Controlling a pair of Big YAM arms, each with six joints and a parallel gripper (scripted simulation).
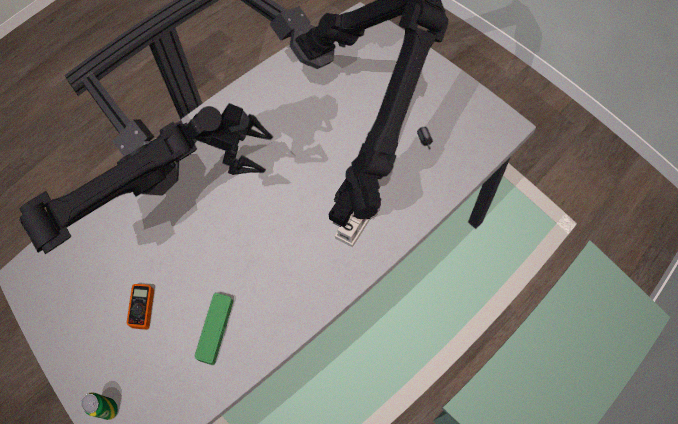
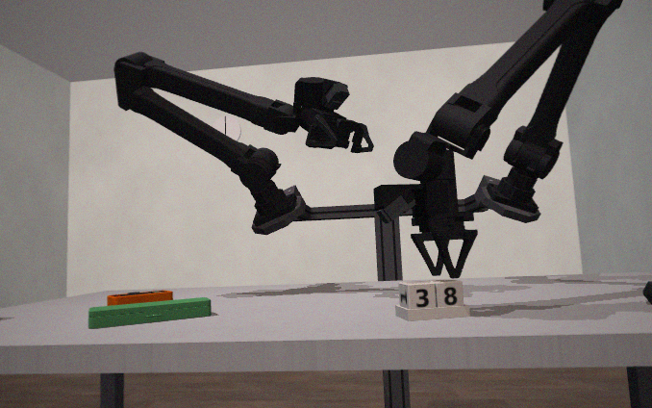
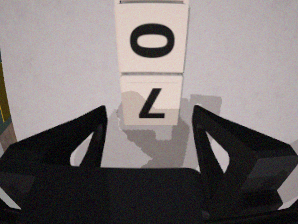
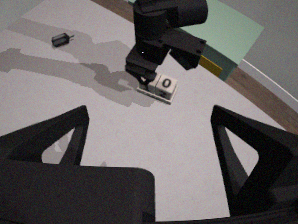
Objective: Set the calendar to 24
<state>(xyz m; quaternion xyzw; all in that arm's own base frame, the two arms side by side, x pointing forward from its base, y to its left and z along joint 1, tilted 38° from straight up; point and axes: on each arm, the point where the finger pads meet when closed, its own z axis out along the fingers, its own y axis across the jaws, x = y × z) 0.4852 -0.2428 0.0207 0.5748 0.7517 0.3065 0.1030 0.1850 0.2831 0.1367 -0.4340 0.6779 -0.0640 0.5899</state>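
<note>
My left hand is 30 mm to the left of the calendar tray and 60 mm above it. Round my left hand: green box 50 mm behind, 510 mm to the right, 60 mm below; then dark object 40 mm behind, 350 mm to the left, 50 mm below.
</note>
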